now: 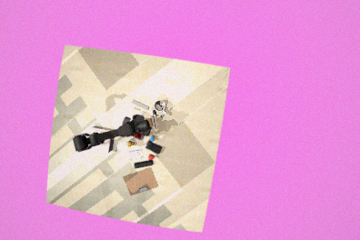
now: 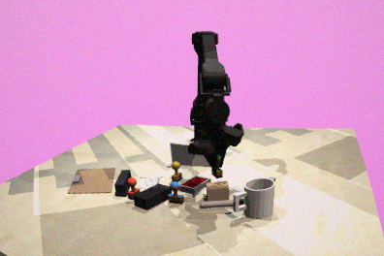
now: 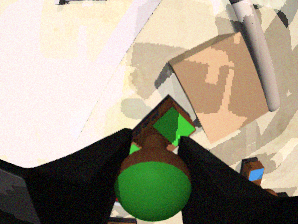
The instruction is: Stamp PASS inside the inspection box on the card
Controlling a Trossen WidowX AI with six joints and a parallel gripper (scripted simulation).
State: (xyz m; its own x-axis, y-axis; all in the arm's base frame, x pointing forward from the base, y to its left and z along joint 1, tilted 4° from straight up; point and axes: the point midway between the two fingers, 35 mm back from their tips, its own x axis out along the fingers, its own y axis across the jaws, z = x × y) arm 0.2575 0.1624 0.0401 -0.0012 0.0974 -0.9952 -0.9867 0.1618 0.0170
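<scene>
Right now the tan block is 5 cm ahead of my gripper tip, 2 cm to the left of it and 5 cm below it. From my gripper tip the other things lie so: green-knobbed stamp right at my gripper tip; red ink pad 2 cm behind, 9 cm to the right, 7 cm below; marker 8 cm ahead, 7 cm to the left, 7 cm below.
</scene>
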